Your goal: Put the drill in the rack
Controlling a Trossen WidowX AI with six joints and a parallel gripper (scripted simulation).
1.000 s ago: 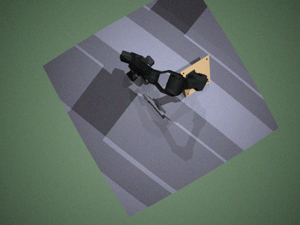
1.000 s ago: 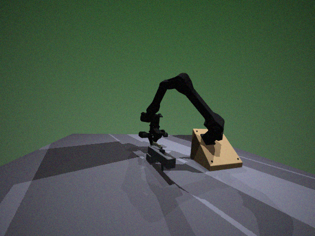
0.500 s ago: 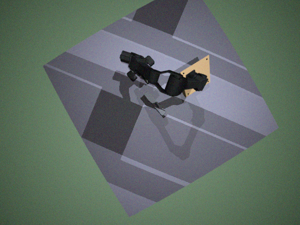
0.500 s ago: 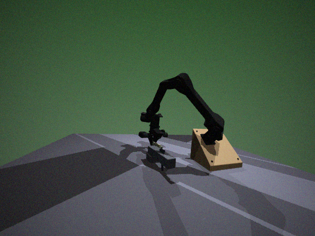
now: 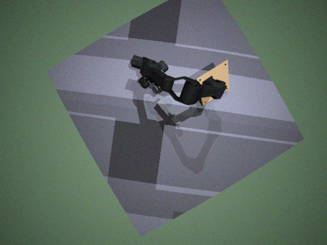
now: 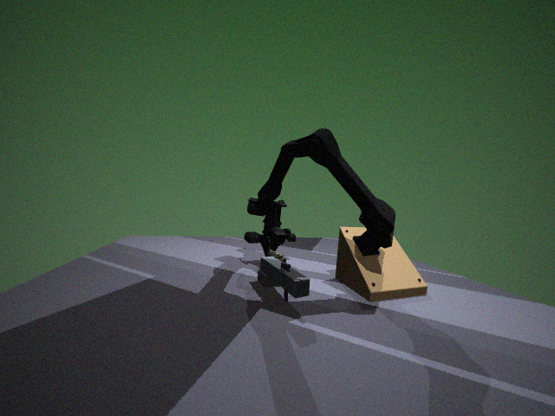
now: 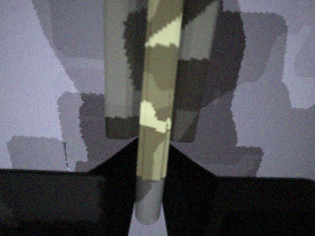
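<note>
The drill lies 4 cm to the left of my gripper tip, 4 cm above it and 1 cm behind it. From my gripper tip the other things lie so: dark key: 25 cm to the left, 5 cm ahead, 4 cm above; grey-olive block: 5 cm to the left, 1 cm behind, 1 cm above; dark block: 23 cm to the left, 5 cm ahead, 4 cm above.
</note>
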